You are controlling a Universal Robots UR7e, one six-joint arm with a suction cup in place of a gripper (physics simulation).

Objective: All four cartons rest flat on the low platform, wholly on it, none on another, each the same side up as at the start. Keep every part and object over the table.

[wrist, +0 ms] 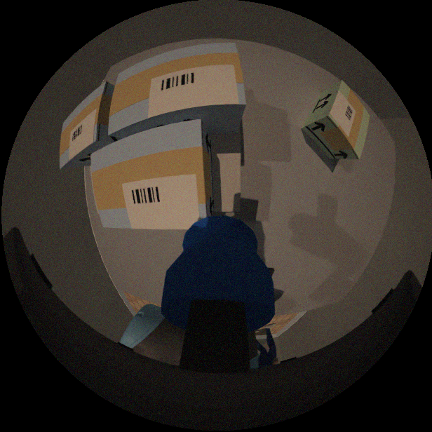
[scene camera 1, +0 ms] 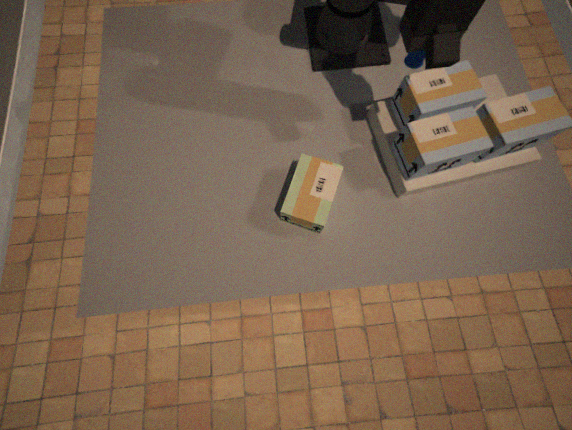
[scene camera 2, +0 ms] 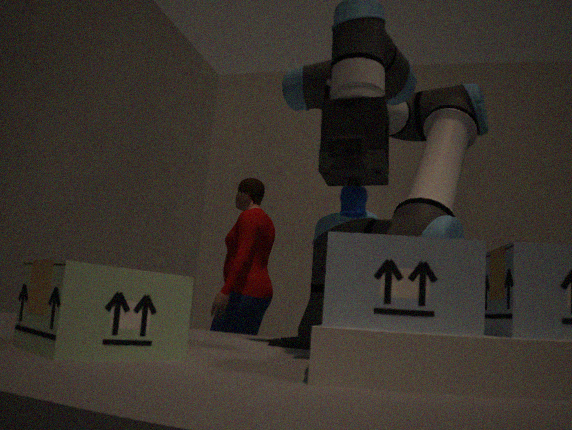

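Seen in the pictures: hand at its tool point: (scene camera 1: 413, 61) (scene camera 2: 353, 214); arm's base at its link origin: (scene camera 1: 342, 32).
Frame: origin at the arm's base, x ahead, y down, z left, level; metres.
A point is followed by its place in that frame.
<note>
The green carton (scene camera 1: 307, 192) {x 0.515, y -0.074, z -0.085 m} (scene camera 2: 125, 320) {x 0.523, y -0.026, z -0.029 m} (wrist: 340, 125) stands upright on the table, left of the low platform (scene camera 1: 470, 173) {x 0.435, y -0.037, z 0.286 m} (scene camera 2: 440, 361) {x 0.454, y -0.016, z 0.243 m} (wrist: 230, 181). Three blue cartons are on the platform, arrows up, none on another: a back one (scene camera 1: 450, 95) {x 0.301, y -0.123, z 0.201 m} (wrist: 150, 175), a front one (scene camera 1: 457, 142) {x 0.410, y -0.123, z 0.205 m} (scene camera 2: 405, 285) {x 0.438, y -0.078, z 0.208 m} (wrist: 175, 87) and a right one (scene camera 1: 532, 117) {x 0.348, y -0.123, z 0.356 m} (scene camera 2: 542, 290) {x 0.400, y -0.080, z 0.324 m} (wrist: 82, 135). The right one's outer end appears to reach past the platform's right edge. My suction cup (scene camera 1: 415, 59) (scene camera 2: 354, 201) (wrist: 220, 237) is empty and open, beside the back carton and higher than the carton tops.
The arm's base (scene camera 1: 345, 30) {x 0.063, y -0.059, z -0.005 m} stands on a dark plate behind the cartons. Grey table top (scene camera 1: 200, 250) {x 0.642, y 0.011, z -0.324 m} lies between the green carton and the platform. A person in red (scene camera 2: 250, 255) stands behind the table. The front and right cartons are separated by a narrow gap.
</note>
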